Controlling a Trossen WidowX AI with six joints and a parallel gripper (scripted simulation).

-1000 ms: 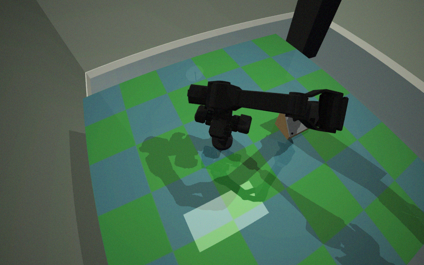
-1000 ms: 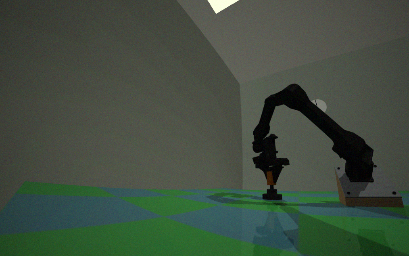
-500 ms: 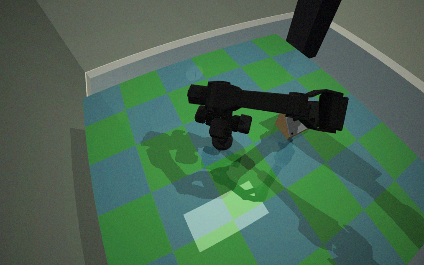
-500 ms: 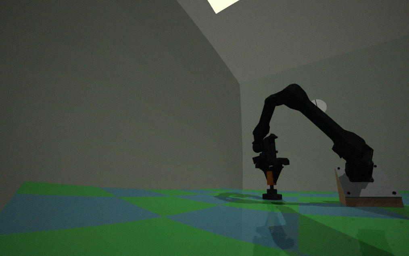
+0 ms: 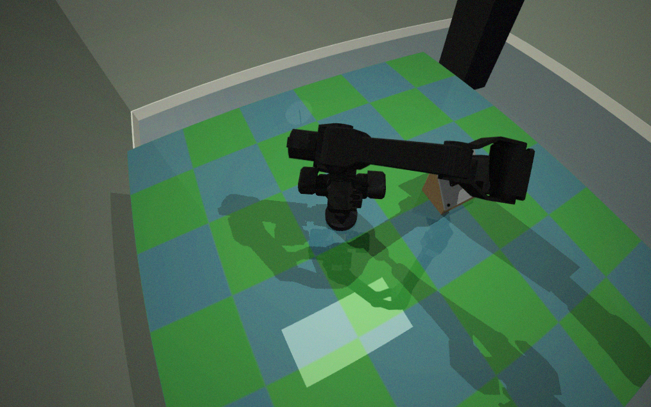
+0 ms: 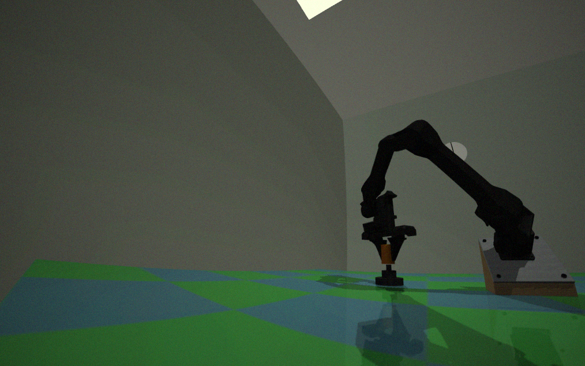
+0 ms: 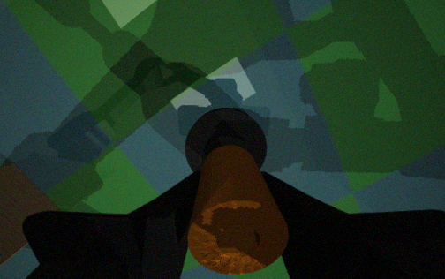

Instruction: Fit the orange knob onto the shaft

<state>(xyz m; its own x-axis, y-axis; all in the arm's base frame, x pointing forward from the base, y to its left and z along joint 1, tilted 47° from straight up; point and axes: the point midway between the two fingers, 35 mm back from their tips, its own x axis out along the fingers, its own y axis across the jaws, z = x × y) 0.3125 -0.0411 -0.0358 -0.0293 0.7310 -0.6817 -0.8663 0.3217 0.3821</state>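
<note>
Right now my gripper tip is 20 mm below the orange knob. Round my gripper tip: shaft (40 mm below).
</note>
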